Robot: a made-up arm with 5 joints.
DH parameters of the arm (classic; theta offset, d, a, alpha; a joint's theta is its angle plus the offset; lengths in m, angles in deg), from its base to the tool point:
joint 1: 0 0.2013 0 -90
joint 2: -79.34 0 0.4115 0
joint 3: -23.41 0 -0.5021 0
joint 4: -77.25 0 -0.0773 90
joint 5: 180 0.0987 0 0
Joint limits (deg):
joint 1: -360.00..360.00
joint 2: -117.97..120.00
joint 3: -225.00..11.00
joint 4: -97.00..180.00
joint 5: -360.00..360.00
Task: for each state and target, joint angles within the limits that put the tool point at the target. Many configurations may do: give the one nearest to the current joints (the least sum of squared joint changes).
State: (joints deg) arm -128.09 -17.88 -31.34 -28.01 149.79
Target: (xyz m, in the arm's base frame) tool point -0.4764 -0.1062 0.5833
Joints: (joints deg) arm -167.43 -24.10 -41.31 -29.12 149.79
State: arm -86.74 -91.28 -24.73 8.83 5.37
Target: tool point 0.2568 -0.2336 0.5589
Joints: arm -42.29 -52.64 -26.59 11.40 5.37
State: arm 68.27 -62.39 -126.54 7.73 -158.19
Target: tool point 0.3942 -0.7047 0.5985
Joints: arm 119.22 -111.25 -92.44 5.09 -158.19
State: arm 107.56 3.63 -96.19 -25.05 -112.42
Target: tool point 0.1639 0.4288 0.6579
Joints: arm 69.08 -26.39 -45.92 -35.49 -112.42
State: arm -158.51 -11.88 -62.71 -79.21 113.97
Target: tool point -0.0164 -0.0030 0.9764
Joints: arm -169.63 -42.24 -81.88 -80.20 113.97
